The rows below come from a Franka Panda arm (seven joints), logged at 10 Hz.
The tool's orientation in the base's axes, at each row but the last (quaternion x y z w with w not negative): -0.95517 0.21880 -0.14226 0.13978; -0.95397 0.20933 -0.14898 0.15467; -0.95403 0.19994 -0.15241 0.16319; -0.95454 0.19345 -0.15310 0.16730; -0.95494 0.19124 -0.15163 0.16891; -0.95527 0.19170 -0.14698 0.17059; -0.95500 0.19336 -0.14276 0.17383; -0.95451 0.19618 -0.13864 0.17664; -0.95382 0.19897 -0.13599 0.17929; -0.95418 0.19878 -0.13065 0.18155; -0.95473 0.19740 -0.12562 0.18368
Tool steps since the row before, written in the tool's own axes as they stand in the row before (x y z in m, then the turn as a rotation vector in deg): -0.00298 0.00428 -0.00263 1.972 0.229 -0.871; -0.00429 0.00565 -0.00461 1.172 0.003 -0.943; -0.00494 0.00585 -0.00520 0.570 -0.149 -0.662; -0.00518 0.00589 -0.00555 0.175 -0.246 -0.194; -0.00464 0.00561 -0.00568 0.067 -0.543 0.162; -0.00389 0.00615 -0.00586 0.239 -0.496 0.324; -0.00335 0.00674 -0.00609 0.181 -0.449 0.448; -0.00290 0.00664 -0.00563 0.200 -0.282 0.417; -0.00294 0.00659 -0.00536 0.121 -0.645 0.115; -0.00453 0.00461 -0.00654 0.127 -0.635 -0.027; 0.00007 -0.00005 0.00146 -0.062 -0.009 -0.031
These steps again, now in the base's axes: -0.00507 -0.00288 0.00038 1.327 -1.279 1.142; -0.00733 -0.00405 0.00122 0.687 -0.744 1.112; -0.00811 -0.00424 0.00139 0.312 -0.282 0.780; -0.00840 -0.00438 0.00157 0.163 0.090 0.307; -0.00786 -0.00445 0.00192 0.287 0.487 0.076; -0.00741 -0.00530 0.00208 0.480 0.418 -0.050; -0.00719 -0.00611 0.00218 0.456 0.436 -0.192; -0.00661 -0.00608 0.00190 0.408 0.276 -0.225; -0.00655 -0.00593 0.00165 0.358 0.534 0.175; -0.00765 -0.00393 0.00325 0.315 0.481 0.300; 0.00053 0.00045 -0.00128 -0.062 0.025 0.021
